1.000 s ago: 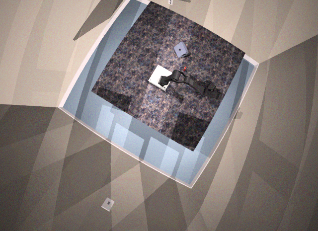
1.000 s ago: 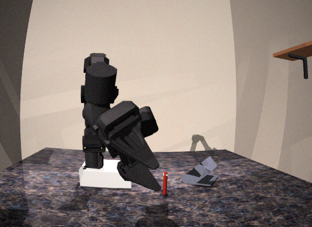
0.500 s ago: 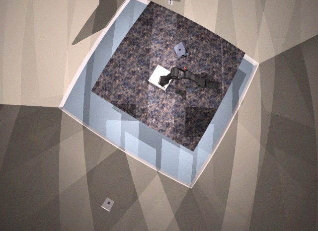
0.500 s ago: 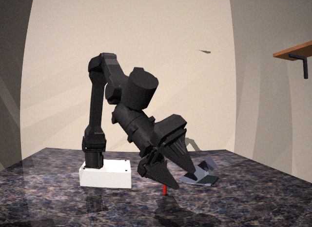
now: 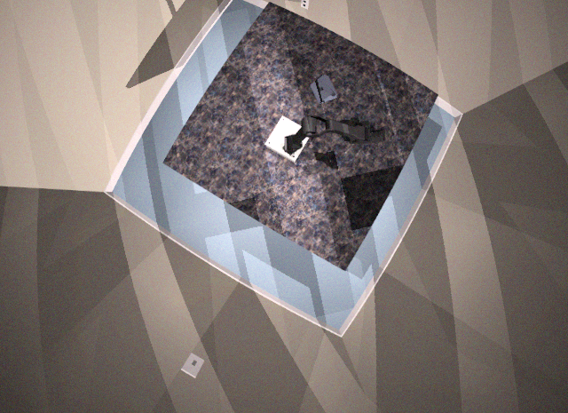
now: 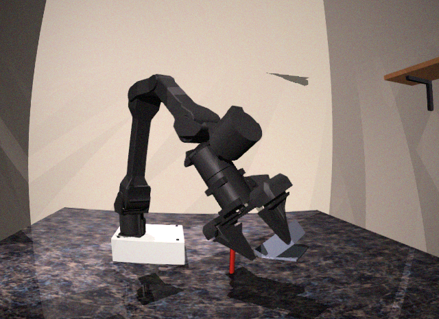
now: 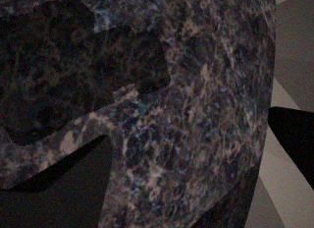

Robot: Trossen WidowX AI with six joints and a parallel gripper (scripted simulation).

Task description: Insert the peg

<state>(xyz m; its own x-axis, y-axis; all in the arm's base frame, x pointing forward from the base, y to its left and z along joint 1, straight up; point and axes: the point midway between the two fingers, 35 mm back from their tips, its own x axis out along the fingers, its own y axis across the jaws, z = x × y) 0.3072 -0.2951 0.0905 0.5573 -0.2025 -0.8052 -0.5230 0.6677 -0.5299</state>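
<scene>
My gripper tip is now 22 cm to the right of the red peg, 7 cm above it and 6 cm past it. Also, from my gripper tip: grey sloped panel: 38 cm to the left, 9 cm below, 9 cm ahead.
</scene>
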